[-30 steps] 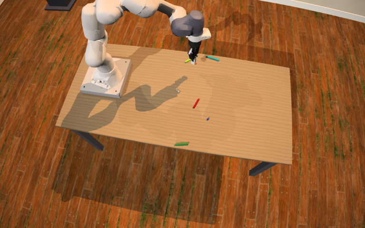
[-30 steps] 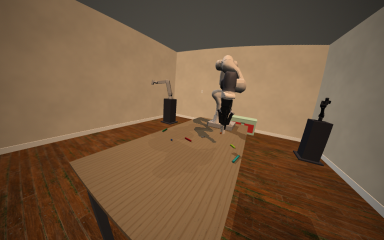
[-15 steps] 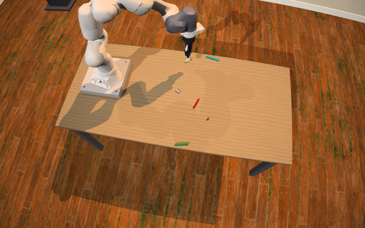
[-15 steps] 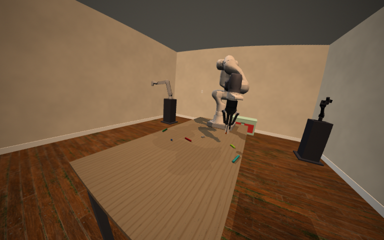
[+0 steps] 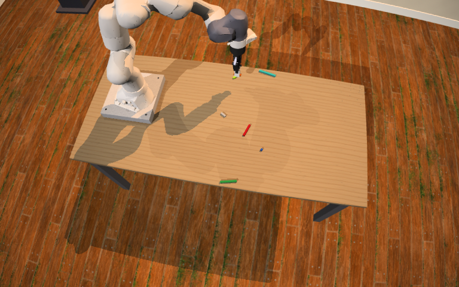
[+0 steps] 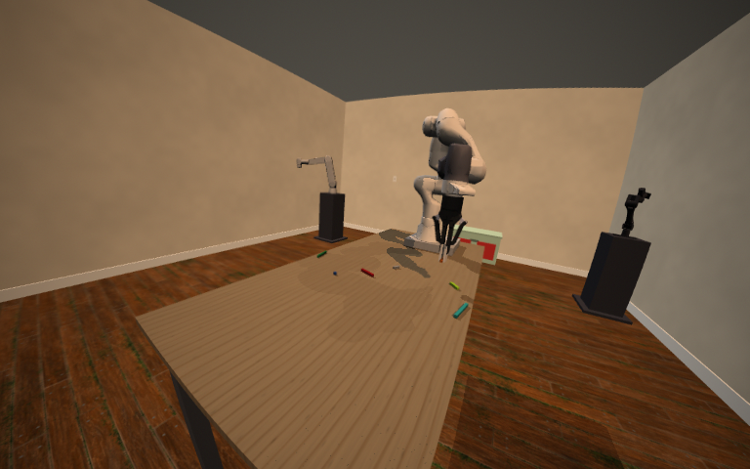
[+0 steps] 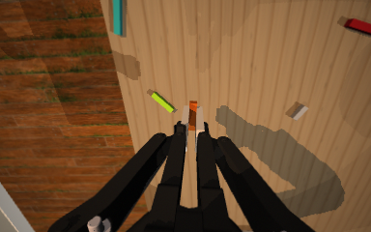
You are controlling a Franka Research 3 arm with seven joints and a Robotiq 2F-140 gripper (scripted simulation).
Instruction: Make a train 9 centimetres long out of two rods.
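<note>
Right now the lime rod is 13 cm below my hand, 6 cm to the left of it and 1 cm behind it. Also, from my hand: grey rod: 20 cm to the right, 13 cm below, 4 cm behind; orange rod: 3 cm below; turquoise rod: 16 cm ahead, 13 cm below, 11 cm to the left.
</note>
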